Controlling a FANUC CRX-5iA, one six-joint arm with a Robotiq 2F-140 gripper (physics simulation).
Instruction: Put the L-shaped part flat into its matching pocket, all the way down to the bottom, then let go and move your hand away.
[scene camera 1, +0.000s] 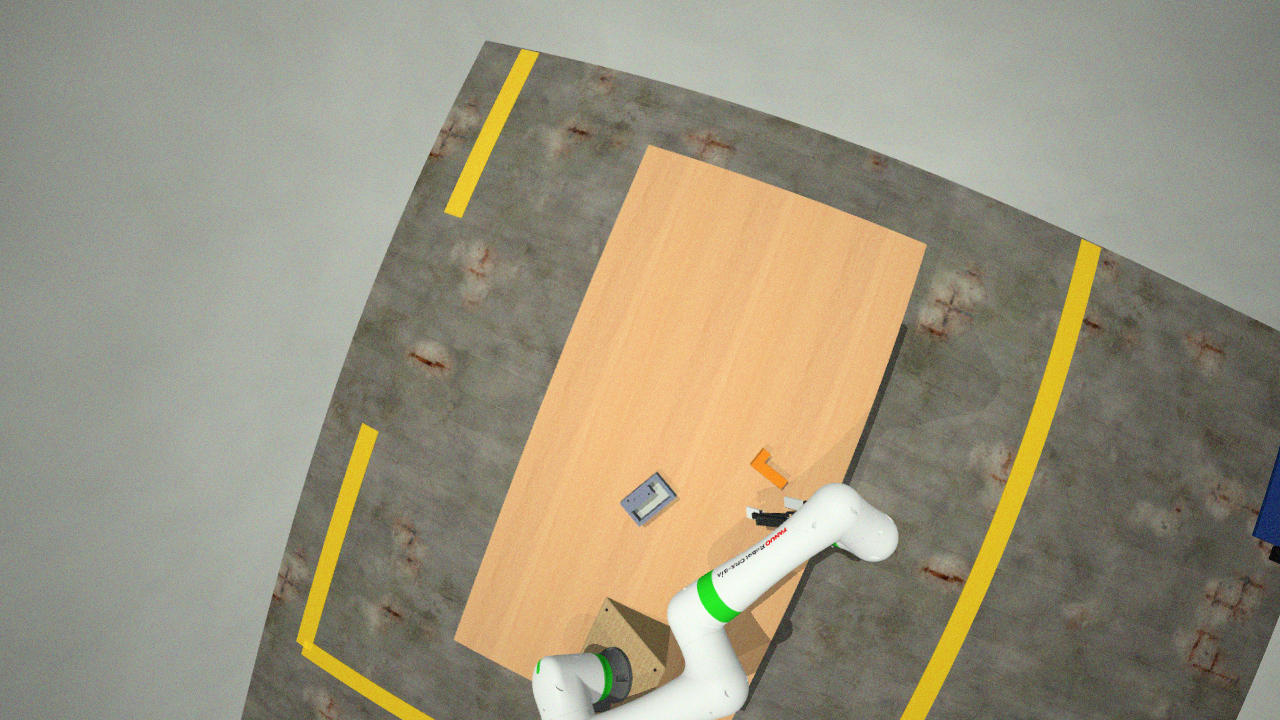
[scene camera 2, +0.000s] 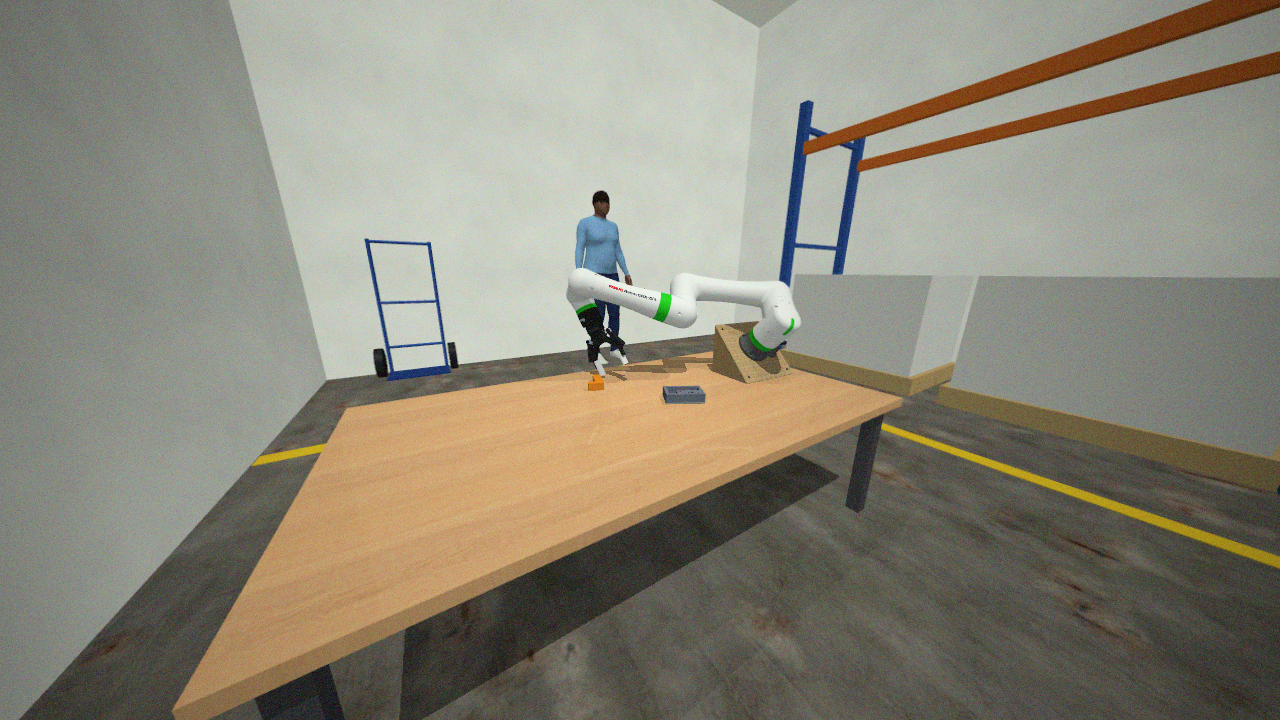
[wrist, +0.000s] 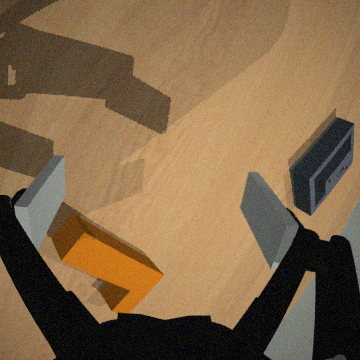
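Seen in the pictures: gripper, fingertip midpoint: (scene camera 1: 766, 506) (scene camera 2: 614, 369) (wrist: 155, 182); arm's base, origin of the base link: (scene camera 1: 615, 674) (scene camera 2: 752, 347).
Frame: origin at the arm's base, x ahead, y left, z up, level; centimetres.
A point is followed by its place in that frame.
The orange L-shaped part (scene camera 1: 759, 460) @[x 73.3, y -5.1, z -8.9 cm] (scene camera 2: 596, 385) @[x 73.8, y -4.2, z -9.8 cm] (wrist: 107, 257) @[x 70.6, y -11.2, z -8.9 cm] lies flat on the table. The grey-blue block with the L-shaped pocket (scene camera 1: 630, 506) @[x 43.2, y 20.4, z -8.3 cm] (scene camera 2: 683, 399) @[x 49.7, y 20.9, z -10.2 cm] (wrist: 301, 187) @[x 53.3, y 13.0, z -9.8 cm] stands apart from it, to its left in scene camera 1 and at the right in the wrist view. The pocket shows empty, with a pale floor, in scene camera 1. My gripper (scene camera 1: 771, 508) @[x 63.1, y -13.1, z -7.0 cm] (scene camera 2: 611, 363) @[x 63.1, y -13.1, z -7.0 cm] (wrist: 155, 182) @[x 63.1, y -13.1, z -7.0 cm] is wide open with nothing between its fingers. It hangs above the table beside the part. In the wrist view the part appears low, nearer the left finger.
The wooden table (scene camera 1: 716, 313) @[x 104.7, y 26.1, z -11.9 cm] (scene camera 2: 492, 474) @[x 112.1, y 39.3, z -11.9 cm] carries the part, the block and the wedge-shaped robot base (scene camera 1: 613, 626) @[x 9.4, y 6.9, z -5.9 cm] (scene camera 2: 731, 360) @[x 14.5, y 3.2, z -3.9 cm]. The arm reaches over the table's edge. A person (scene camera 2: 599, 243), a blue hand truck (scene camera 2: 375, 295) and a blue rack (scene camera 2: 794, 197) stand beyond the table.
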